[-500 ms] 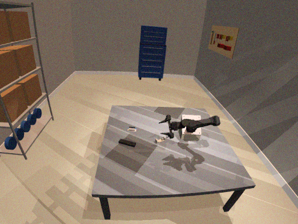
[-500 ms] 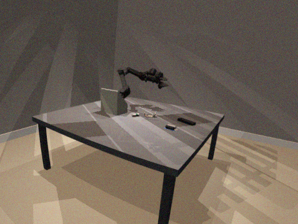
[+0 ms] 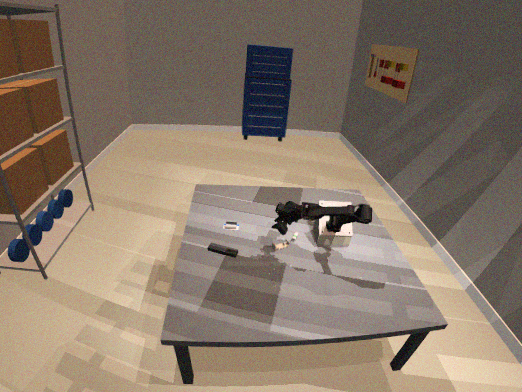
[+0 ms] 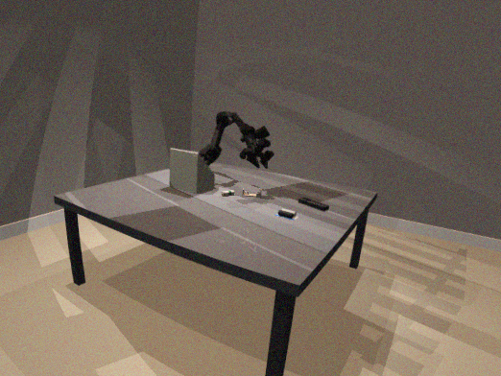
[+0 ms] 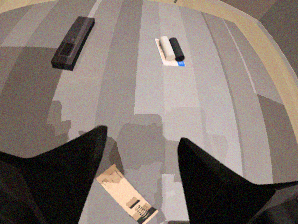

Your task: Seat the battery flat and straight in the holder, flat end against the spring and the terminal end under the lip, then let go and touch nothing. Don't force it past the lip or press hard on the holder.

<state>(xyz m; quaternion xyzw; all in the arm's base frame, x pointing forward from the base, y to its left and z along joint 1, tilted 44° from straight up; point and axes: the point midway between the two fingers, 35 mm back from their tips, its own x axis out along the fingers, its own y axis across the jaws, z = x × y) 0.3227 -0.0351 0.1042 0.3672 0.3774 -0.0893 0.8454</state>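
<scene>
My gripper tip is now 15 cm past the battery, 7 cm to the left of it and 14 cm above it.
</scene>
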